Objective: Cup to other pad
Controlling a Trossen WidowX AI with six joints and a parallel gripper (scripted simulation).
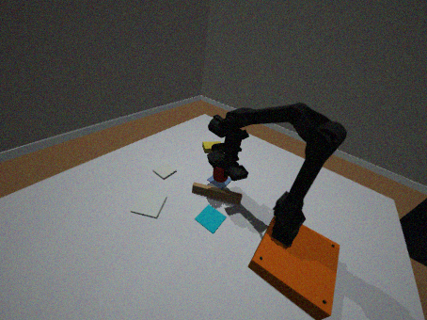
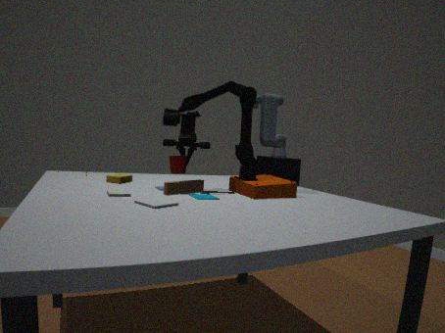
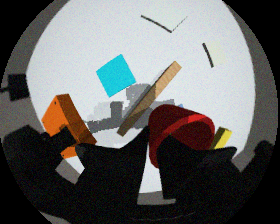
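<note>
Right now my gripper tip is 4 cm past the cyan pad, 12 cm to the right of it and 12 cm above it. Round my gripper tip: blue-grey pad 5 cm ahead, 7 cm to the right, 12 cm below; red cup 3 cm ahead, 2 cm to the right; wooden block 1 cm ahead, 2 cm to the left, 10 cm below.
</note>
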